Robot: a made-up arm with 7 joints.
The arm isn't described. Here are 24 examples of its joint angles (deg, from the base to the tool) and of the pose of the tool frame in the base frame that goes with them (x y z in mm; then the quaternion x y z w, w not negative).
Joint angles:
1: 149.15 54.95 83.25 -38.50 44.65 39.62 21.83
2: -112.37 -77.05 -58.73 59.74 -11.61 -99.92 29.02
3: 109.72 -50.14 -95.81 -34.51 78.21 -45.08 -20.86
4: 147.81 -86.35 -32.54 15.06 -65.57 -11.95 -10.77
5: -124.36 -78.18 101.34 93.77 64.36 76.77 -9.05
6: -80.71 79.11 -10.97 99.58 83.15 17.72 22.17
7: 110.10 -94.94 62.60 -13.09 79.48 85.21 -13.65
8: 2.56 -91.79 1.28 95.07 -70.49 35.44 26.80
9: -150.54 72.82 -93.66 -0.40 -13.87 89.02 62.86
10: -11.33 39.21 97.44 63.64 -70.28 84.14 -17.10
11: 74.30 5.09 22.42 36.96 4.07 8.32 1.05
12: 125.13 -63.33 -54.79 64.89 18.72 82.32 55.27
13: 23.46 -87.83 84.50 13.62 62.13 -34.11 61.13
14: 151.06 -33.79 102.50 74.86 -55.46 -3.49 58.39
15: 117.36 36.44 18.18 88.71 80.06 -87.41 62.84
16: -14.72 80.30 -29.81 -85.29 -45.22 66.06 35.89
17: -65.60 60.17 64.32 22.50 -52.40 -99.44 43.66
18: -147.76 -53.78 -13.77 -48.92 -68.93 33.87 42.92
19: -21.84 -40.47 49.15 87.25 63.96 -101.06 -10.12
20: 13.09 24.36 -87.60 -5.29 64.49 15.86 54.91
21: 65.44 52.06 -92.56 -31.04 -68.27 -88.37 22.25
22: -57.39 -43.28 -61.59 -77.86 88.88 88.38 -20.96
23: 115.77 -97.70 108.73 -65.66 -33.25 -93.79 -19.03
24: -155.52 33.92 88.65 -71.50 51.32 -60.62 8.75
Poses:
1: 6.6 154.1 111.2 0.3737 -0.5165 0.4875 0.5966
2: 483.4 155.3 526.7 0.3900 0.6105 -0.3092 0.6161
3: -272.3 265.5 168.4 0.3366 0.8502 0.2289 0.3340
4: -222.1 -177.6 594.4 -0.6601 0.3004 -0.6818 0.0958
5: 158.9 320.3 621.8 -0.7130 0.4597 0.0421 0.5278
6: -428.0 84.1 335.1 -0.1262 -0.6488 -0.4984 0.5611
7: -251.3 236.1 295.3 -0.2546 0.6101 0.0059 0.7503
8: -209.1 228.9 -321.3 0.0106 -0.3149 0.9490 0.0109
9: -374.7 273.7 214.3 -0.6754 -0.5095 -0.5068 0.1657
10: -94.3 341.0 792.0 0.1306 -0.9568 0.2384 0.1029
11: -88.1 589.6 300.6 -0.1849 -0.3713 0.7742 0.4781
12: -423.3 286.2 456.5 -0.0825 0.4158 -0.8824 0.2042
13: -129.0 217.2 -57.5 -0.1542 -0.0265 0.9560 0.2481
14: -200.1 758.1 257.9 0.2218 0.7765 -0.2883 0.5145
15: 300.7 328.7 19.4 -0.7274 -0.2281 -0.0110 0.6471
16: -129.9 98.5 210.7 0.2824 0.0010 -0.9592 0.0105
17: -509.9 212.4 308.0 0.5612 -0.5212 0.3289 0.5525
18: 119.3 33.2 273.8 -0.7879 0.0882 0.0983 0.6014
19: 171.8 608.4 225.0 -0.6130 -0.5427 -0.5185 0.2467
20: 133.7 382.6 294.4 0.9791 0.0099 -0.0091 0.2028
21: 79.7 398.3 -22.2 -0.5367 -0.2494 0.0168 0.8059
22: 77.4 230.9 118.7 -0.5183 -0.7223 0.4267 0.1664
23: -66.3 326.0 232.5 -0.3832 -0.5210 -0.5807 0.4945
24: -127.2 167.8 195.6 0.3924 0.2585 -0.1807 0.8640
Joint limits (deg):
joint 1: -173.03..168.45
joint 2: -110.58..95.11
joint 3: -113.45..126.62
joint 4: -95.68..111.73
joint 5: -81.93..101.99
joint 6: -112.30..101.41
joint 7: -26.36..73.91
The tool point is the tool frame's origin. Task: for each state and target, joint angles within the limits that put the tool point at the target. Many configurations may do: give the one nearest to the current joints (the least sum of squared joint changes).
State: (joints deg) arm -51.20 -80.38 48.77 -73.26 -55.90 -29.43 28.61
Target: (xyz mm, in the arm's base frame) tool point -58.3 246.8 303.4
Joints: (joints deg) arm -42.28 -95.34 55.53 -73.40 -19.20 -26.80 35.60
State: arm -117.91 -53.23 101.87 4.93 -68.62 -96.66 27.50
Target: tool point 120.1 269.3 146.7
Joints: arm -118.21 -65.59 61.98 -35.09 -45.76 -97.62 32.18
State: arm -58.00 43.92 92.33 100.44 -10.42 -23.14 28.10
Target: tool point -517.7 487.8 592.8
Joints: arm -82.92 34.62 90.33 99.61 -24.11 -23.91 22.64
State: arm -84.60 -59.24 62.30 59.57 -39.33 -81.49 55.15
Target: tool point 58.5 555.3 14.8
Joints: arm -58.29 -41.94 60.57 27.96 -46.93 -77.10 56.17
